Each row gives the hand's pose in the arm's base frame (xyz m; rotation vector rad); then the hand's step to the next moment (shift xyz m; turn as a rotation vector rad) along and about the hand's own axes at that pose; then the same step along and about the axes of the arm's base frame.
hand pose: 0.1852 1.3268 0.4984 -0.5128 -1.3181 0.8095
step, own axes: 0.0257 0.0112 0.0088 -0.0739 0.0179 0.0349
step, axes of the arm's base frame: -0.0099 0.0258 0.0100 -0.0414 -0.0491 -0.0536
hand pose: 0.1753 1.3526 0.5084 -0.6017 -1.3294 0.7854
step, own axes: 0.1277 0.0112 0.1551 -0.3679 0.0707 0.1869
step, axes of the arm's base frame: -0.1474 0.0996 0.0940 -0.2163 -0.2564 -0.2506
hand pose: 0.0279 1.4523 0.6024 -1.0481 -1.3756 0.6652
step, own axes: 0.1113 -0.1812 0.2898 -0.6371 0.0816 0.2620
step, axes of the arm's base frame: -0.3021 0.0796 0.1777 -0.3224 -0.4739 -0.3908
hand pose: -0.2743 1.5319 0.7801 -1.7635 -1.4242 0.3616
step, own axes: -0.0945 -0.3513 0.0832 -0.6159 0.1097 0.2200
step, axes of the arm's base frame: -0.3225 -0.0437 0.1826 -0.2687 -0.4725 -0.3799
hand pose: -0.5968 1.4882 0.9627 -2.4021 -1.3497 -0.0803
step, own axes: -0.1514 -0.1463 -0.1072 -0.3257 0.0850 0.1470
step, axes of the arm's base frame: -0.1886 -0.0929 0.1078 -0.1237 -0.2516 -0.2373
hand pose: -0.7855 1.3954 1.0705 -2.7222 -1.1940 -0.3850
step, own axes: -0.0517 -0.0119 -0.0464 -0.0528 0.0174 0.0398
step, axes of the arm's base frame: -0.0506 -0.0390 0.0298 -0.0146 -0.0395 -0.0539
